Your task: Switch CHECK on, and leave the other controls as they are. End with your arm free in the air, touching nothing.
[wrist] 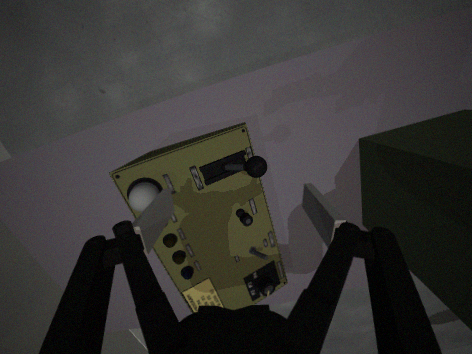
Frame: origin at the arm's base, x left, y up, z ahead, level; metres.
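Where they show: gripper, fingertip midpoint: (pixel 237 197).
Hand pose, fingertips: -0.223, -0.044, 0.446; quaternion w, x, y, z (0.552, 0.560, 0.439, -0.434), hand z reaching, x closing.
Each offset is from my fingertips to the centre of the thing, as dx, dy, dz. "pt": to the spot under its first point. Level surfaces: height alone.
An olive-yellow control panel @(dy -0.158) (pixel 207 255) lies tilted in the middle of the wrist view. It bears a ball-ended lever @(+0.021, -0.143, -0.031) (pixel 256 166) at a black slot, a small black knob-like control @(+0.141, -0.185, +0.027) (pixel 244 217), a small grey toggle lever @(+0.261, -0.178, +0.017) (pixel 259 253) and a rotary control @(+0.381, -0.183, +0.027) (pixel 268 288) on a black plate. A pale dome @(pt +0.001, -0.095, +0.161) (pixel 144 195) sits at its upper left, partly behind the left finger. The name plates are too small and dark to read, so I cannot tell which control is CHECK. My gripper (pixel 237 197) is open and empty, its fingers apart in front of the panel in this view.
Three small round dark parts (pixel 170 240) (pixel 179 257) (pixel 187 272) line the panel's left side, above a yellow text label @(pt +0.312, -0.139, +0.177) (pixel 204 294). A large dark green box (pixel 415 185) stands at the right, close to the right finger in view. A pale purplish surface @(dy -0.288) (pixel 200 107) lies around the panel.
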